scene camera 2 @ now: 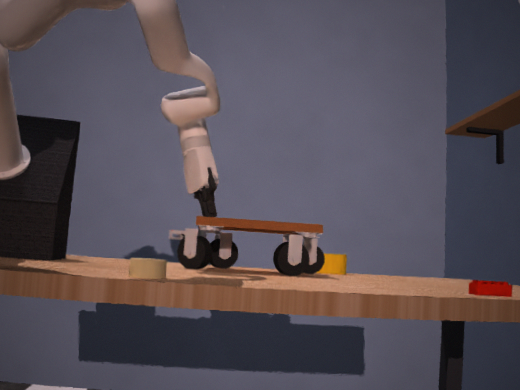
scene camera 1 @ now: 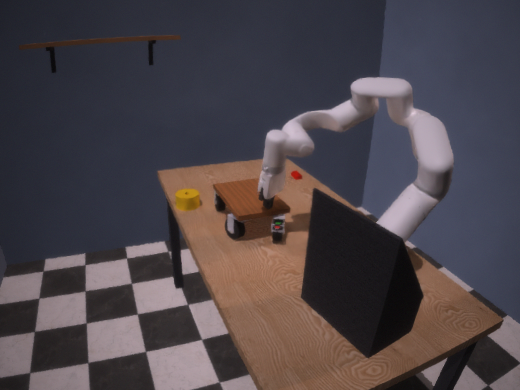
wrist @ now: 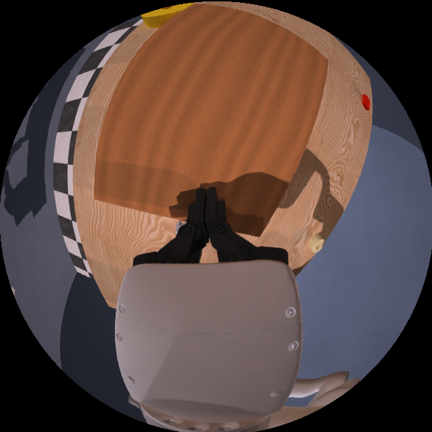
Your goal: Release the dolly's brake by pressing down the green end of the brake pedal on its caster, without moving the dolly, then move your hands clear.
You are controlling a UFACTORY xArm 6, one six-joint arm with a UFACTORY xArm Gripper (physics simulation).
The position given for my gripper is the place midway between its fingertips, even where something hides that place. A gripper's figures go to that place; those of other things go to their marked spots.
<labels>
My gripper [scene camera 2: 210, 217] is 117 cm from the lens. A dolly [scene camera 2: 291, 258]: 110 cm from the lens. A beige ring [scene camera 2: 146, 268]: 74 cm from the lens. The marked spots on the dolly and the beige ring are 45 cm apart.
</labels>
